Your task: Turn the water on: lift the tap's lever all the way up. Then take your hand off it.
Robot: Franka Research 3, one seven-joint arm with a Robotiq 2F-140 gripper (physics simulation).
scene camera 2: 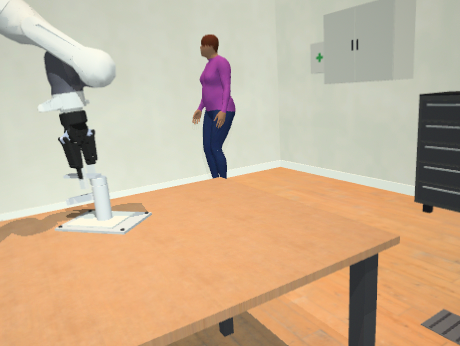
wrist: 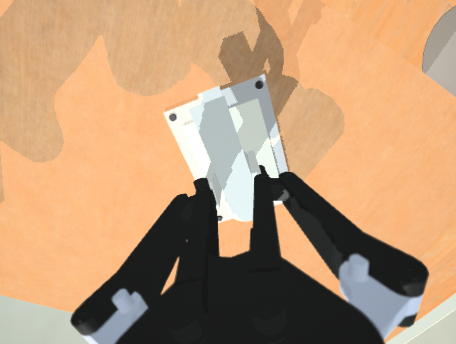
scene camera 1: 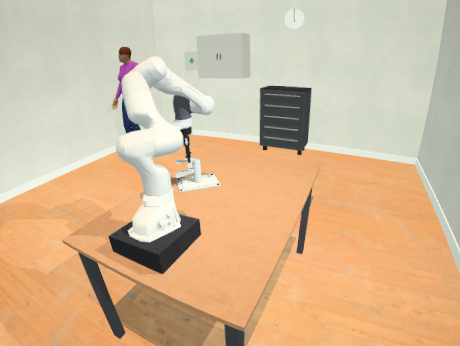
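The white tap's post stands upright on a white base plate. Its flat, pale lever lies about level at the top of the post, above a short spout. My gripper points down at the lever. Its fingers are drawn close together, one on each side of the lever, and their pads appear to meet its edges. The contact faces are largely hidden behind the fingers.
The tap stands on the wooden table, in front of the arm's black base block. A person stands beyond the table. A dark drawer cabinet and a grey wall cupboard are farther back.
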